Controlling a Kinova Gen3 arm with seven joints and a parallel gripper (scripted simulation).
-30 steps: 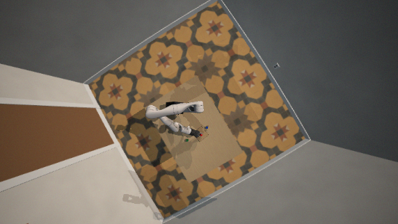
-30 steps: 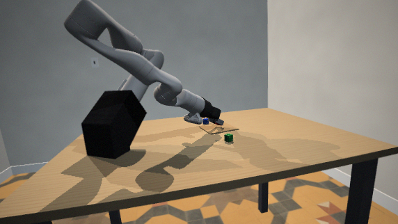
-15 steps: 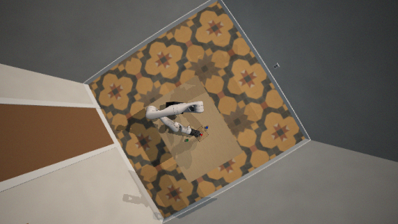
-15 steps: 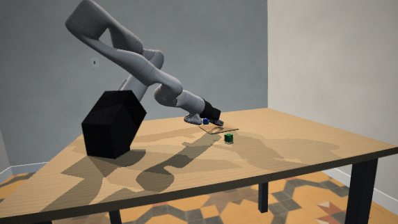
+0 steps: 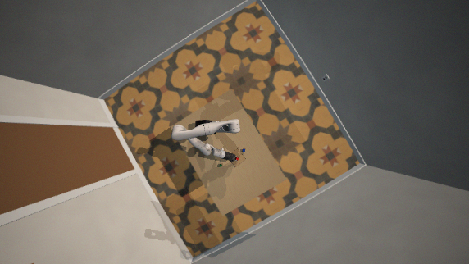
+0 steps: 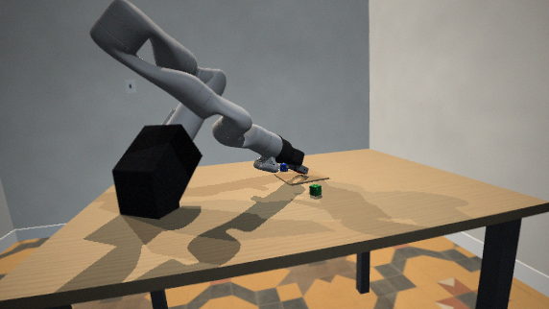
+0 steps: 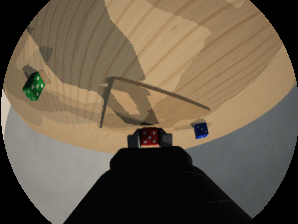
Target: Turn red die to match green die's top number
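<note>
My hand is right at the red die. The rest, counted from my hand: tan mat (2 cm below); blue die (6 cm behind, 9 cm to the left, 1 cm below); green die (4 cm ahead, 18 cm to the right, 1 cm below).
</note>
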